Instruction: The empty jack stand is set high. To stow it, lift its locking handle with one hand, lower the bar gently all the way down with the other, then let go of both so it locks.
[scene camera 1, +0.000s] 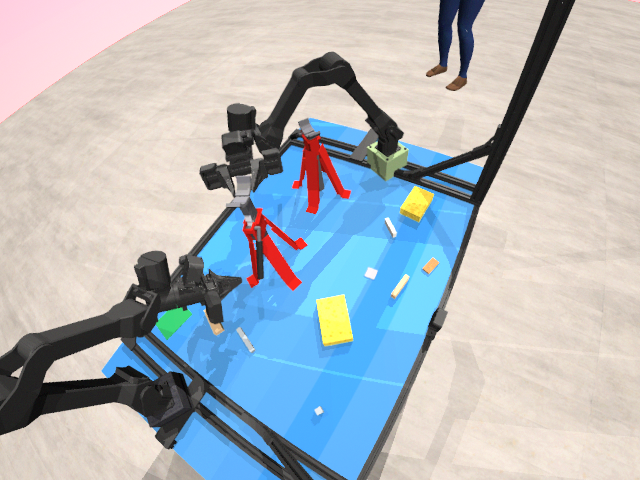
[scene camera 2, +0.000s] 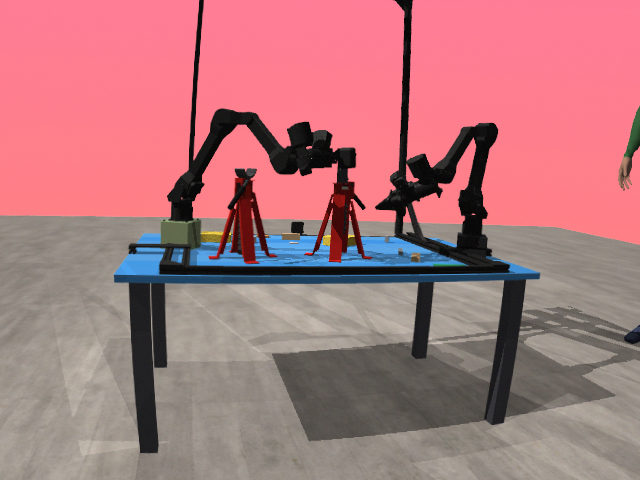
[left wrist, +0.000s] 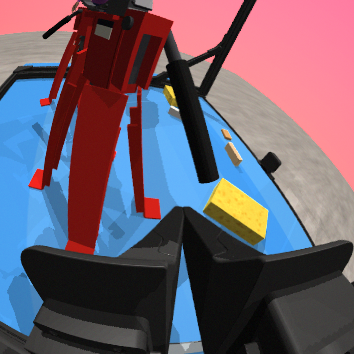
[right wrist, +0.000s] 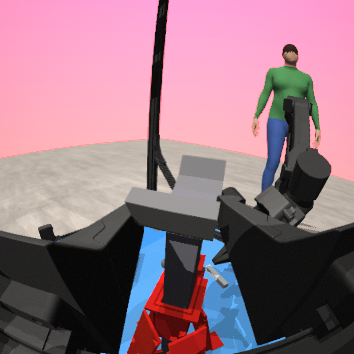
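The red jack stand (scene camera 1: 279, 261) (scene camera 2: 339, 222) (left wrist: 97, 125) (right wrist: 175, 309) stands upright with its grey bar (right wrist: 182, 270) raised. The bar's saddle (scene camera 1: 242, 190) (right wrist: 172, 211) is empty. My right gripper is shut on the saddle, one finger on each side of it in the right wrist view. The locking handle (scene camera 1: 260, 258) (scene camera 2: 358, 202) (left wrist: 192, 125) slopes down with its black grip. My left gripper (scene camera 1: 240, 281) (scene camera 2: 377, 206) (left wrist: 181, 213) is shut and empty, its tips a little apart from the grip's lower end. Whether they touch it is hard to tell.
A second red jack stand (scene camera 1: 313, 170) (scene camera 2: 245, 224) stands beside it. Yellow sponges (scene camera 1: 334, 320) (scene camera 1: 416, 204), small blocks (scene camera 1: 400, 286) (scene camera 1: 430, 265) and a green piece (scene camera 1: 174, 321) lie on the blue table (scene camera 1: 289, 439). A green box (scene camera 1: 386, 161) is at the right arm's base.
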